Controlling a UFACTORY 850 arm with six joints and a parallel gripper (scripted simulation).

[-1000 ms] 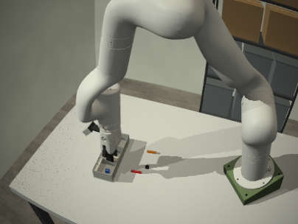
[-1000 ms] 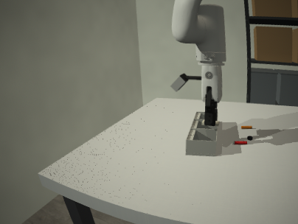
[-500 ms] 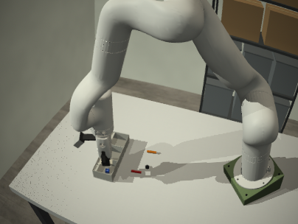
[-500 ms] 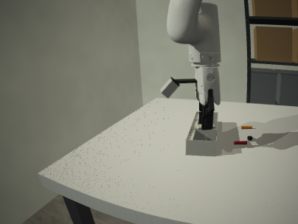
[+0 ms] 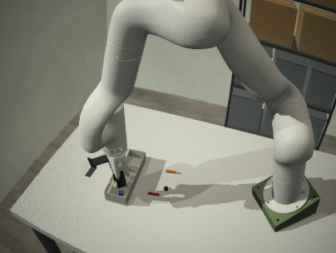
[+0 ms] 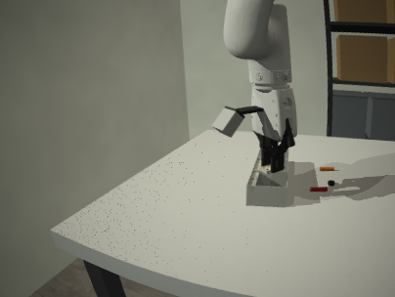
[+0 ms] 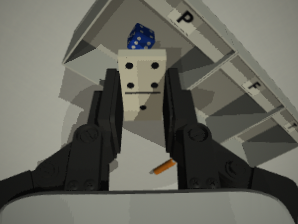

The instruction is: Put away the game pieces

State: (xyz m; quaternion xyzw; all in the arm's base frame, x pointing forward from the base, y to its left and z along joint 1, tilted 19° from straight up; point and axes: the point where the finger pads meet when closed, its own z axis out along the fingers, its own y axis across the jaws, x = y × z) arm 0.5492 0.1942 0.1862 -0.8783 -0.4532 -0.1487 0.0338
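Now: the beige tile 20 mm below my hand. From my hand the other things lie so: red stick (100 mm behind, 70 mm to the right, 80 mm below); blue die (70 mm below); grey bin (30 mm ahead, 80 mm to the right, 70 mm below).
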